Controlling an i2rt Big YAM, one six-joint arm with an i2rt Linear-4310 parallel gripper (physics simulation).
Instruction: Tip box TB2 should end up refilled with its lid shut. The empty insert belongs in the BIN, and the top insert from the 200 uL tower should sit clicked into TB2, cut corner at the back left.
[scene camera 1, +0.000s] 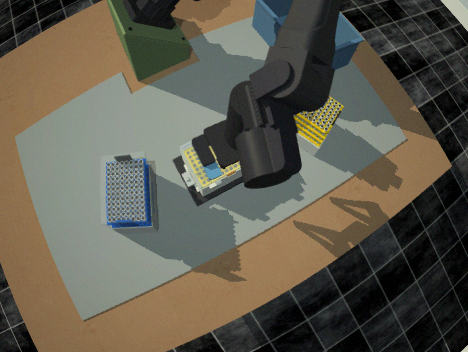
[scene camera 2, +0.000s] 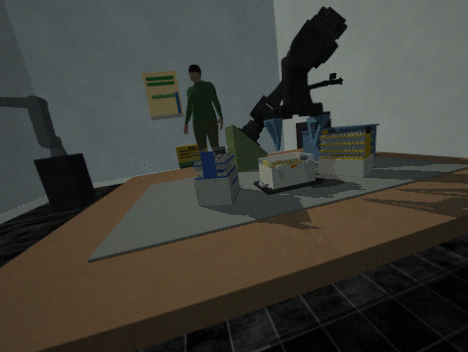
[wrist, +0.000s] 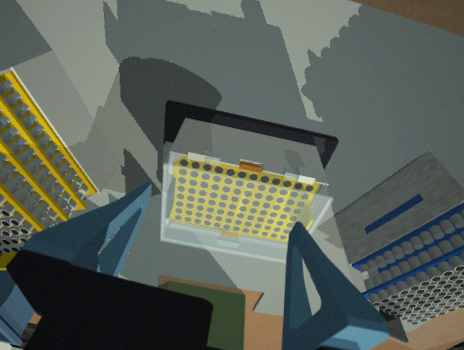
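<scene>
Tip box TB2 (scene camera 1: 215, 188) (scene camera 2: 287, 176) (wrist: 250, 140) stands mid-mat in a black holder (scene camera 1: 199, 201) (wrist: 250, 126). A yellow insert (scene camera 1: 202, 176) (wrist: 225, 200) sits in it, its holes showing no tips. The clear lid (wrist: 200, 238) shows over and behind the insert in the wrist view; its exact angle is hard to tell. My gripper (scene camera 2: 296, 150) (wrist: 223, 209) is open and empty, fingertips above the box's rear part. The yellow tower (scene camera 1: 322, 118) (scene camera 2: 345, 145) (wrist: 35, 165), several inserts with tips, stands beside the box. The blue bin (scene camera 1: 350, 46) (scene camera 2: 375, 140) is behind that tower.
A blue tower (scene camera 1: 127, 192) (scene camera 2: 215, 187) (wrist: 415, 270) of tip inserts stands on the other side of the box. The green arm base (scene camera 1: 155, 50) (scene camera 2: 242, 152) is at the mat's back edge. A second arm (scene camera 2: 37, 117) and a person (scene camera 2: 202, 105) are in the background.
</scene>
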